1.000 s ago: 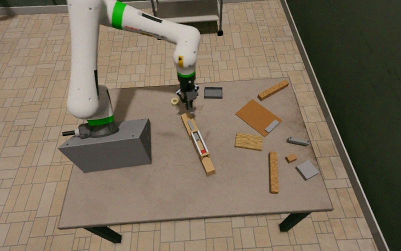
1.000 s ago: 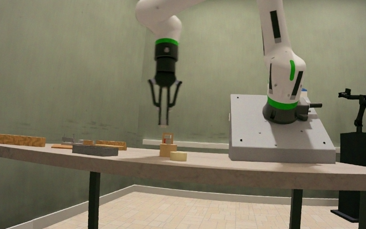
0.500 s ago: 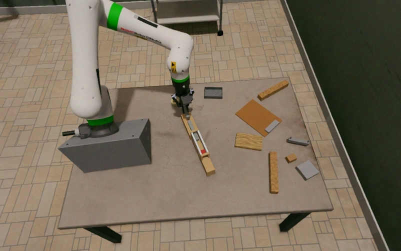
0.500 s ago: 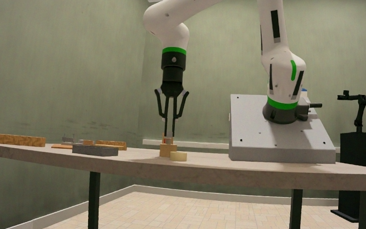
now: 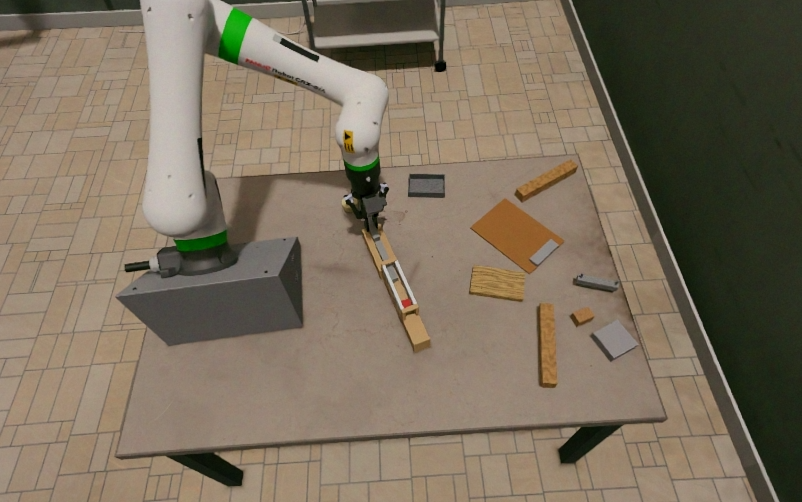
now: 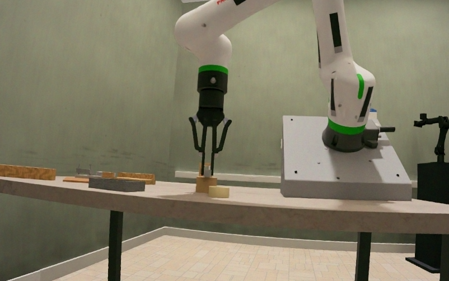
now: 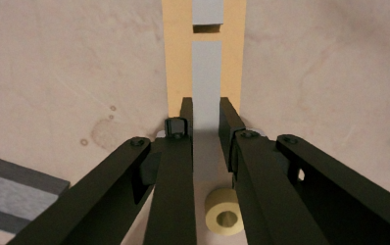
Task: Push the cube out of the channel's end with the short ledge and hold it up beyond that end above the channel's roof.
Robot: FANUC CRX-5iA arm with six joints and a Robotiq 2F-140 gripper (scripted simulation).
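Now: the thin grey bar 30 mm below my hand. Round my hand: wooden channel 240 mm to the right, 40 mm ahead, 30 mm below; then grey tray 210 mm ahead, 150 mm to the left, 80 mm below; then cream ring 130 mm to the left, 70 mm below, 50 mm behind.
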